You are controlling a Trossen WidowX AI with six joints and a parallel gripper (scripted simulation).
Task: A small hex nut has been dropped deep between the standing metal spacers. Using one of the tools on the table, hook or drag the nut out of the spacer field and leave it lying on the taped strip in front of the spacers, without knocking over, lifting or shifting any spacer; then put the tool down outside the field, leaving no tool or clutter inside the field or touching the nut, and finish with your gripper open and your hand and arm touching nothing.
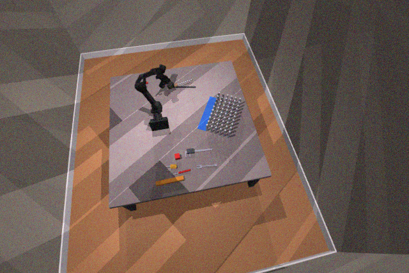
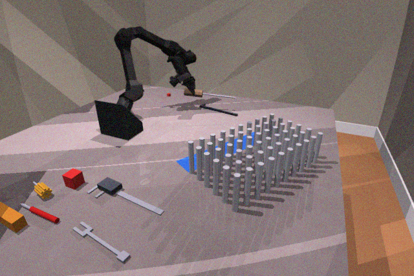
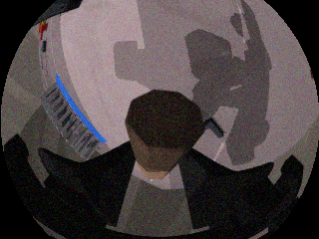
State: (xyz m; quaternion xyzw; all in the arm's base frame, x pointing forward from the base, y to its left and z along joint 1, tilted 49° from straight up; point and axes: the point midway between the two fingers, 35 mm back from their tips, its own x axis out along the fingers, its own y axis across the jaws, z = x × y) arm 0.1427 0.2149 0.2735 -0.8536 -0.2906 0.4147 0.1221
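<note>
Now: gripper tip 9 cm short of the brown-handled tool, 4 cm to the right of it and 1 cm above it. The rest, counted from my gripper tip: yellow piece 76 cm to the right, 7 cm below, 7 cm behind; then blue taped strip 30 cm ahead, 28 cm to the right, 9 cm below; then red cube 69 cm to the right, 7 cm below, 2 cm behind.
</note>
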